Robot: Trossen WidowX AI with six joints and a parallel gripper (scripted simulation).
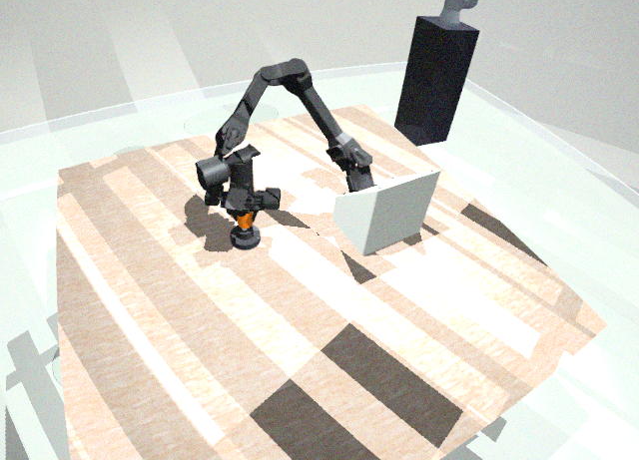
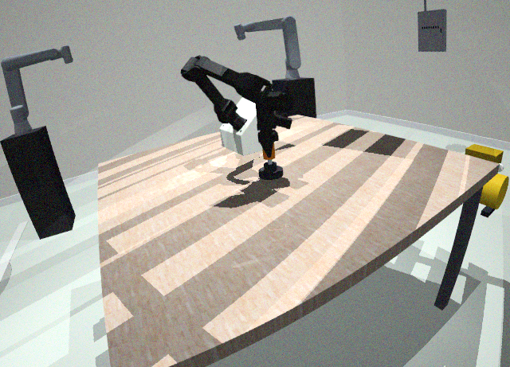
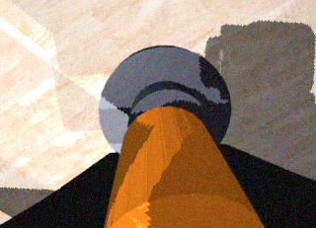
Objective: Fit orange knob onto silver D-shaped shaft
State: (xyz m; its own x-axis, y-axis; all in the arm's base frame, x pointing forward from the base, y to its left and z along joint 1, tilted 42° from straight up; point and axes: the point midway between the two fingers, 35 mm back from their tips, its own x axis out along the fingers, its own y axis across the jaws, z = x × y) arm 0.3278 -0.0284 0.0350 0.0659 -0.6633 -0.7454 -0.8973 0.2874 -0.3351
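My gripper tip is now 30 mm below the orange knob. From my gripper tip the other things lie so: round pedestal: 40 mm below.
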